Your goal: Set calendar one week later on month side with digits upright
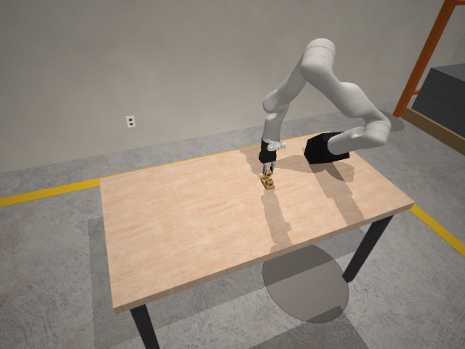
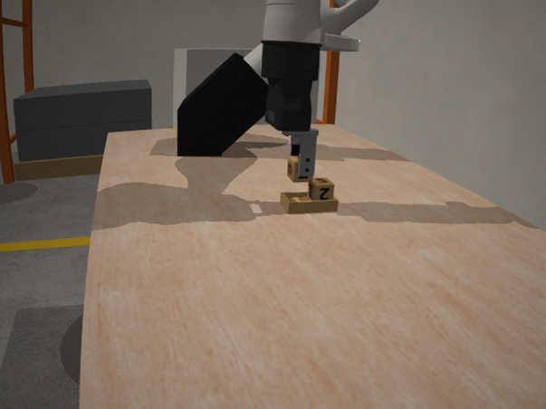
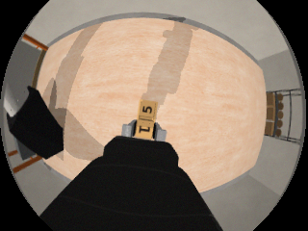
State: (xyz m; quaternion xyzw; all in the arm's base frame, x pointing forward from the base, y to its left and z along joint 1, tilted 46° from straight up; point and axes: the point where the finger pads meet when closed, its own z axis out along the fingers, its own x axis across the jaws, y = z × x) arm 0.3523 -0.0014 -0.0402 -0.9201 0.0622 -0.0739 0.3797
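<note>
Right now my hand is 2 cm to the right of the wooden tray and 6 cm above it.
</note>
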